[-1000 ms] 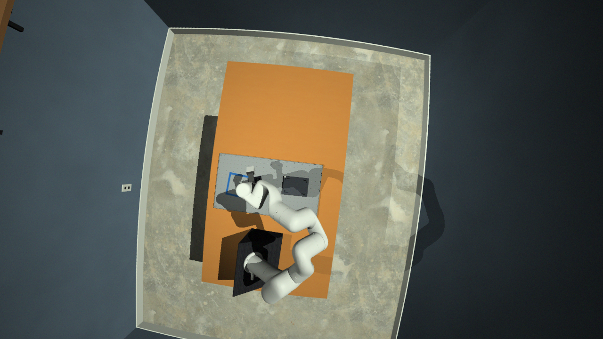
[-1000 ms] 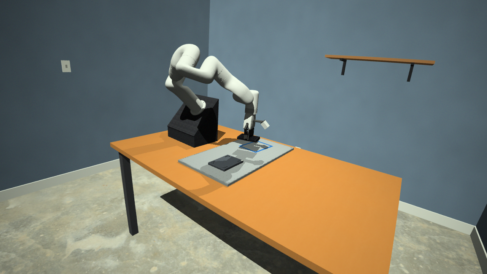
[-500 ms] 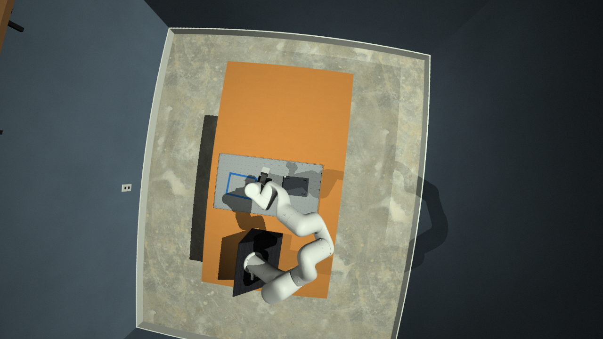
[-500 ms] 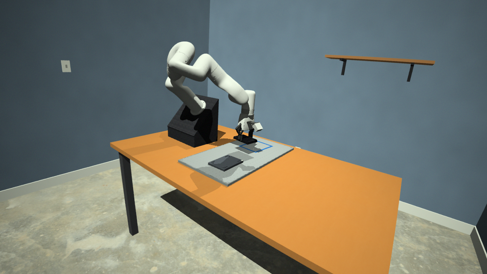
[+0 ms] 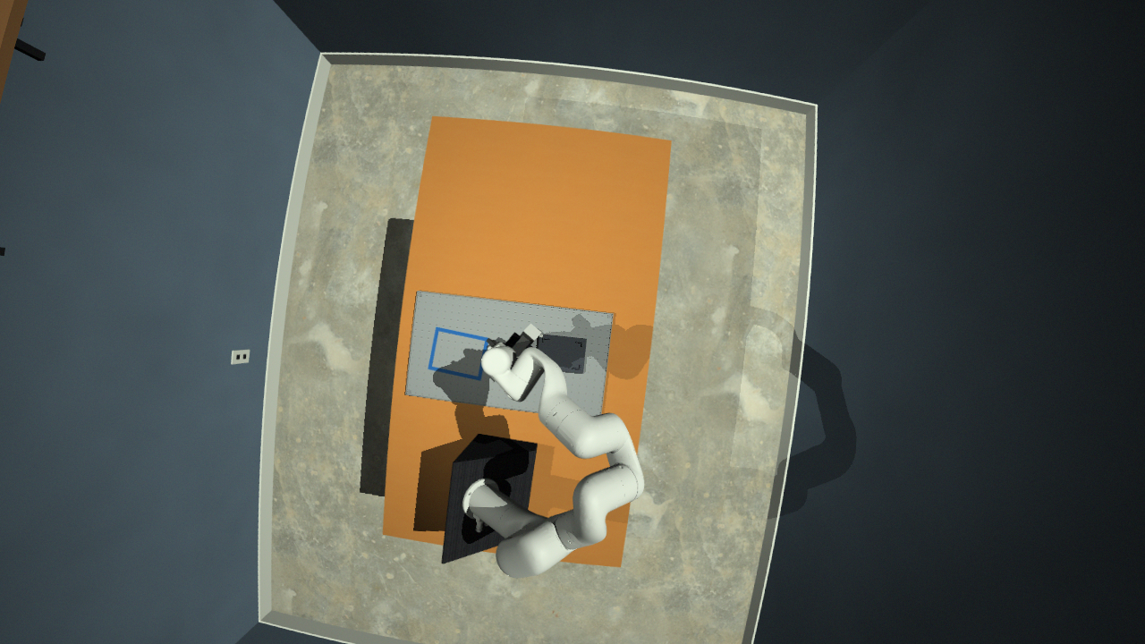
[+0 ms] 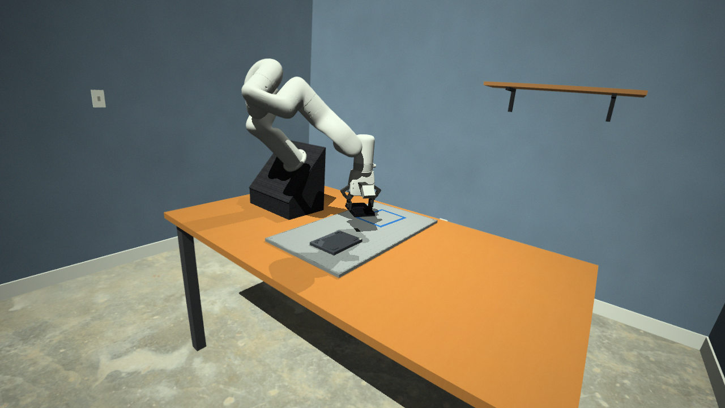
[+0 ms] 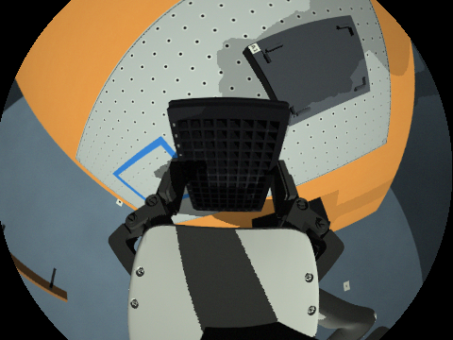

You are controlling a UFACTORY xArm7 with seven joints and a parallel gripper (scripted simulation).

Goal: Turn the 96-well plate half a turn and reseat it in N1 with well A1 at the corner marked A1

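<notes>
Right now my hand is 15 cm to the left of the dark plate nest N1, 10 cm above it and 2 cm short of it. Also, from my hand: black 96-well plate: 1 cm below; then white A1 mark: 9 cm below, 8 cm to the right, 7 cm ahead.
</notes>
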